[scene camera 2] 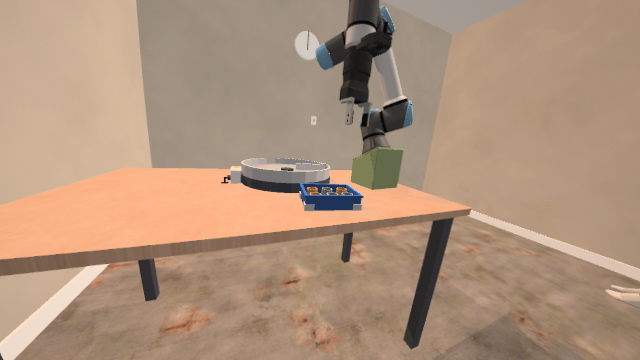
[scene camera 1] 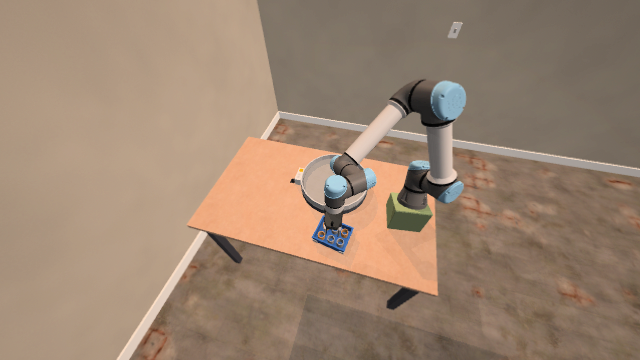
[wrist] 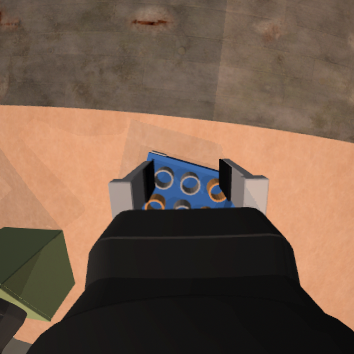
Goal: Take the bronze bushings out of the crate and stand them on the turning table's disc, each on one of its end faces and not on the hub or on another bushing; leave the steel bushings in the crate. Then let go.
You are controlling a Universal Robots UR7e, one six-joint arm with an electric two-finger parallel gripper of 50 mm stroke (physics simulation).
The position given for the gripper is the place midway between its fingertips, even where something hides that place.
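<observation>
The gripper (scene camera 2: 356, 125) (wrist: 186, 172) visible. A turning table disc (scene camera 1: 314, 180) visible. A blue crate (scene camera 2: 310, 202) (wrist: 201, 198) visible.
</observation>
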